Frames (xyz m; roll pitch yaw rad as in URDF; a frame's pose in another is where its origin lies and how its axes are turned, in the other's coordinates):
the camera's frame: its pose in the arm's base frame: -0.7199 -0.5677 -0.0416 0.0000 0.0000 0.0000
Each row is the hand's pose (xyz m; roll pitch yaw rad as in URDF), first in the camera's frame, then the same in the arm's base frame.
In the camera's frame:
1: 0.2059 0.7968 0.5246 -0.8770 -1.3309 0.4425
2: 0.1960 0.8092 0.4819 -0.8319 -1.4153 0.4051
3: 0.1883 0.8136 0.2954 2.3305 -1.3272 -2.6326
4: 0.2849 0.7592 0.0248 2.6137 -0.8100 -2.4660
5: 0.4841 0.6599 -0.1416 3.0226 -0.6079 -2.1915
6: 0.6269 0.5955 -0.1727 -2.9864 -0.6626 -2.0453
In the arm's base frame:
1: -0.5140 0.2291 0.4830 -0.8770 -1.3309 0.4425
2: -0.5239 0.2415 0.4403 -0.8319 -1.4153 0.4051
3: -0.5316 0.2459 0.2538 2.3305 -1.3272 -2.6326
4: -0.4350 0.1915 -0.0168 2.6137 -0.8100 -2.4660
5: -0.2358 0.0922 -0.1832 3.0226 -0.6079 -2.1915
6: -0.0930 0.0278 -0.2143 -2.9864 -0.6626 -2.0453

